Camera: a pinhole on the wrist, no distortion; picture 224 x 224 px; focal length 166.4 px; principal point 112.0 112.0 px. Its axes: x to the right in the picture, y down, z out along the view. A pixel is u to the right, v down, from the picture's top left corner.
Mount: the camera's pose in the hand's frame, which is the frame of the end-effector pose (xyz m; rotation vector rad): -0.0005 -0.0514 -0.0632 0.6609 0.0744 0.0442
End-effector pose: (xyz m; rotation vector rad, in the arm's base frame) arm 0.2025 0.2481 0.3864 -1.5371 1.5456 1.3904
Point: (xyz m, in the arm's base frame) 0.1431 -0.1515 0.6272
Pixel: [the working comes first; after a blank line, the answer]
In the camera's frame: -0.0209 -0.0224 -0.4403

behind the camera
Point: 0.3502 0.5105 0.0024
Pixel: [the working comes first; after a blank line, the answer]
In the camera's frame: 0.1842 0.0376 0.4684

177 125
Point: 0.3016 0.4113 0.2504
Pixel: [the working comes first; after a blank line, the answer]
In the camera's frame: 0.0237 0.0513 0.2499

128 146
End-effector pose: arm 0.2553 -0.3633 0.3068 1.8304 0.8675 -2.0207
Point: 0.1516 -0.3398 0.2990
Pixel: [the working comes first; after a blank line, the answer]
In the camera's frame: 0.0199 0.0612 0.1216

139 196
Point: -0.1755 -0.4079 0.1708
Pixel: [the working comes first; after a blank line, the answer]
In the camera's frame: 0.1596 0.1612 0.4355

173 174
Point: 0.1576 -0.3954 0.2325
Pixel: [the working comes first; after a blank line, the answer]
In the camera's frame: 0.0755 0.1267 0.1089

outside the picture
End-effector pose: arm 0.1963 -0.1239 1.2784 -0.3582 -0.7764 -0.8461
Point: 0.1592 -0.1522 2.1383
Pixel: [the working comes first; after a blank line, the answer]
In the camera's frame: 0.5966 0.3987 0.5514

outside the picture
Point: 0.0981 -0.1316 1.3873
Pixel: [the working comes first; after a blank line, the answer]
In the camera's frame: 0.0321 0.0864 0.1615

145 201
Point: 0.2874 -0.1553 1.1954
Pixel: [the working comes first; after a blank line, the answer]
In the camera's frame: 0.0036 0.0474 -0.1047

behind the camera
